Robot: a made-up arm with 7 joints.
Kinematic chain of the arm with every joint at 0, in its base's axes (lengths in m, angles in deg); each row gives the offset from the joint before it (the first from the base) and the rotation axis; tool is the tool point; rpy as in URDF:
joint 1: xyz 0.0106 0.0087 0.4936 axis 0 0.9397 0.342
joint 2: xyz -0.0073 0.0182 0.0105 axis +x
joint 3: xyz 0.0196 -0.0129 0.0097 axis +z
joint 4: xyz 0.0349 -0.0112 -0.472 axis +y
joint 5: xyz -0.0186 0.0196 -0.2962 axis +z
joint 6: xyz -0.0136 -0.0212 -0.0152 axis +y
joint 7: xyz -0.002 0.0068 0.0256 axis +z
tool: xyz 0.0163 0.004 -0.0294 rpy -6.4 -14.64 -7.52
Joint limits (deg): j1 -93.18..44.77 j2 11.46..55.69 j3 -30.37..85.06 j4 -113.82..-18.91 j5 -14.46..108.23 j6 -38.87..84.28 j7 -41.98..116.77
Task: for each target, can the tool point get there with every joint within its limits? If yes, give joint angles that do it. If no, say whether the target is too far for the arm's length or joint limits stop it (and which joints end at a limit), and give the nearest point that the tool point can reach.
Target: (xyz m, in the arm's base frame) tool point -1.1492 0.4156 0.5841
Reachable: no: too far | nearest point -0.4811 0.5046 0.1376 | short by 0.808 m
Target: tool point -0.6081 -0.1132 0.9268
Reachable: no: joint limits stop it (at a limit: joint 1, joint 2, joint 4, joint 5, joint 6, joint 7) | nearest point 0.1445 0.2550 0.8803 | short by 0.839 m
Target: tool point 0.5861 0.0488 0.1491
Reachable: yes | joints -28.31 16.62 -9.49 -69.69 92.97 51.04 -14.64
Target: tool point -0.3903 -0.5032 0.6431
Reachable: no: joint limits stop it (at a limit: joint 1, joint 2, joint 3, joint 4, joint 6, joint 7) | nearest point 0.2852 -0.2934 0.7137 | short by 0.711 m
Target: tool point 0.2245 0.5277 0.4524
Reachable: yes | joints -17.28 42.53 70.47 -101.04 75.63 -9.93 96.52
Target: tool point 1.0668 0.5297 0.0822
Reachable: no: too far | nearest point 0.6819 0.3473 0.2348 | short by 0.452 m
